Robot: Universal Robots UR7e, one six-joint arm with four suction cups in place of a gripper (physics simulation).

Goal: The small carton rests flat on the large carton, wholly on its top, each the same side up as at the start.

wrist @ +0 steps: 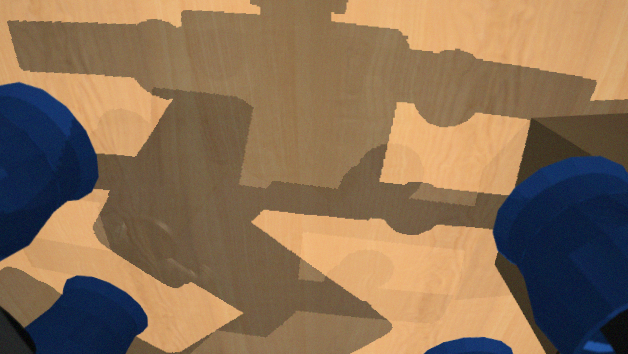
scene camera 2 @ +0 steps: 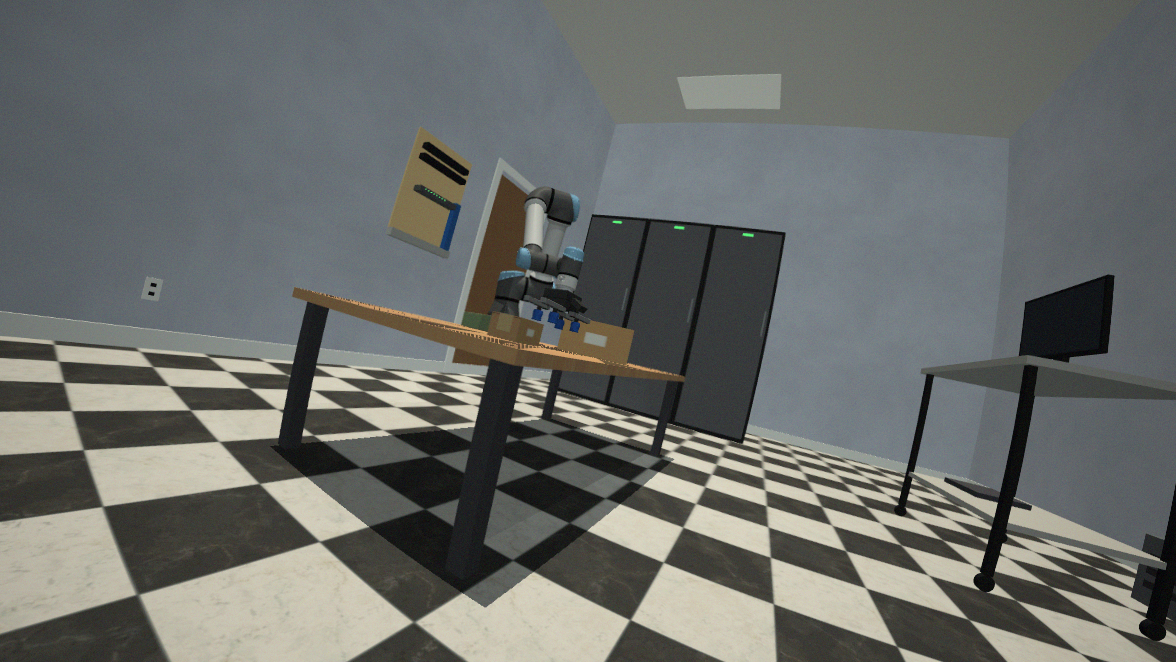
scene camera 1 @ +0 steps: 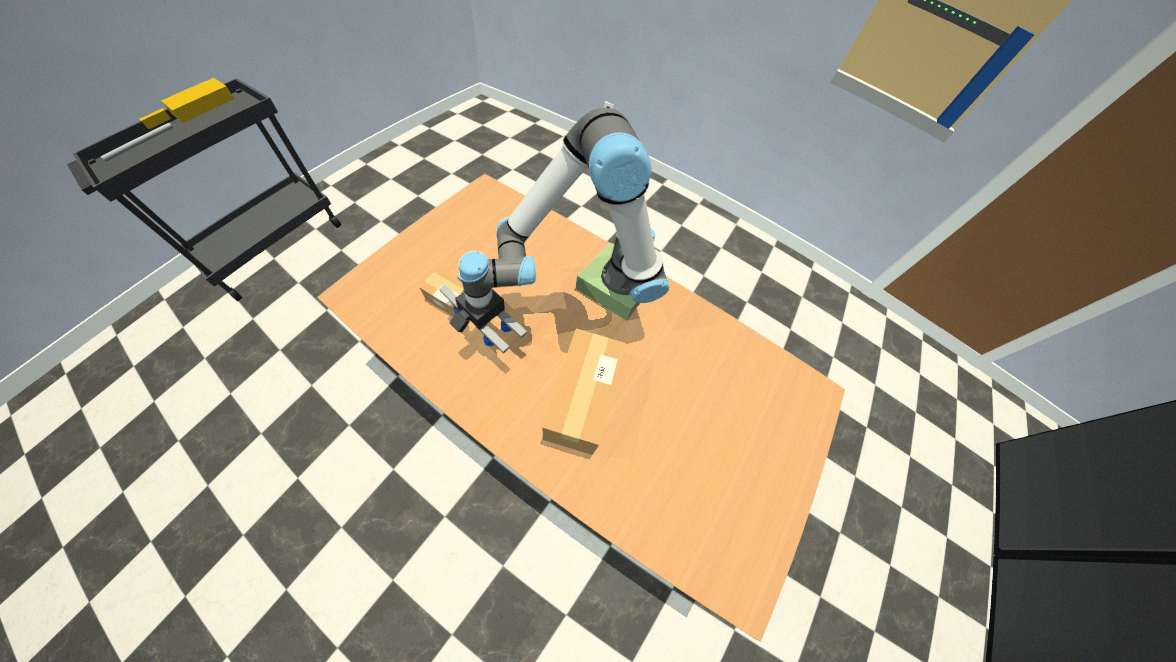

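Seen in the pictures: hand, its tool point: [wrist: 283, 279] [scene camera 2: 555, 325]; arm's base, origin of its link: [scene camera 1: 622, 278].
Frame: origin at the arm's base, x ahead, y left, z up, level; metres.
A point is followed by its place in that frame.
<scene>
The small carton [scene camera 1: 436, 283] {x 0.482, y -0.426, z 0.003 m} [scene camera 2: 503, 325] {x 0.482, y -0.469, z -0.033 m} [wrist: 600, 131] {x 0.505, y -0.330, z -0.050 m} is brown with a white label and stands on the table [scene camera 1: 699, 411] {x 0.173, y 0.490, z -0.072 m} near its left end in scene camera 1. The arm's tool hides part of it there, and in the wrist view a shaded part shows at the right edge. The large carton [scene camera 1: 577, 394] {x 0.450, y 0.195, z 0.081 m} [scene camera 2: 618, 342] {x 0.530, y 0.166, z 0.015 m} is long and brown with a white label, and lies on the table apart from the small one. My gripper [scene camera 1: 483, 320] {x 0.460, y -0.196, z 0.012 m} [scene camera 2: 556, 319] [wrist: 295, 270] {x 0.460, y -0.196, z 0.012 m} is open, its blue cups hanging above the table beside the small carton, with no carton attached.
A green box [scene camera 1: 589, 283] {x 0.103, y -0.065, z 0.000 m} [scene camera 2: 475, 319] {x -0.032, y -0.136, z -0.031 m} stands on the table by the arm's base. A black cart [scene camera 1: 197, 153] with yellow items stands off the table at upper left in scene camera 1. Dark cabinets [scene camera 1: 1078, 493] [scene camera 2: 676, 312] stand beyond the table.
</scene>
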